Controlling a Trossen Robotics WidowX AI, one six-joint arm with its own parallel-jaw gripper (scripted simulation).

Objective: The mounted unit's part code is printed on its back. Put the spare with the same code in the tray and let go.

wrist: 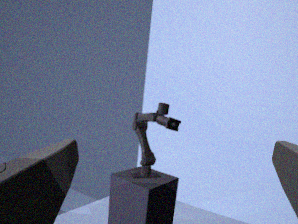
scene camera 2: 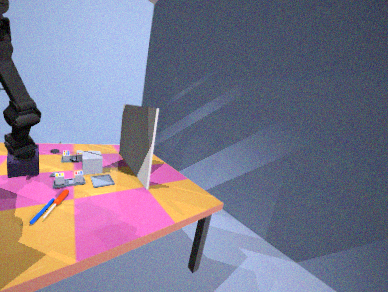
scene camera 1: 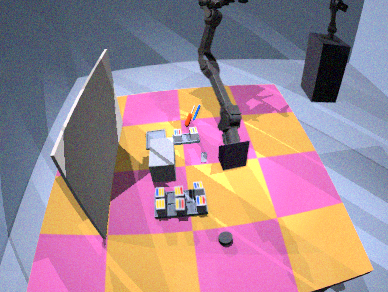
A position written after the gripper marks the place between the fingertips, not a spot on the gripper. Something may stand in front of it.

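Note:
Gripper (wrist: 177, 151) open, holding nothing. Mounted unit (scene camera 1: 162, 166) and grey panel (scene camera 1: 85, 152) in view. Grey panel (scene camera 2: 139, 123) too.

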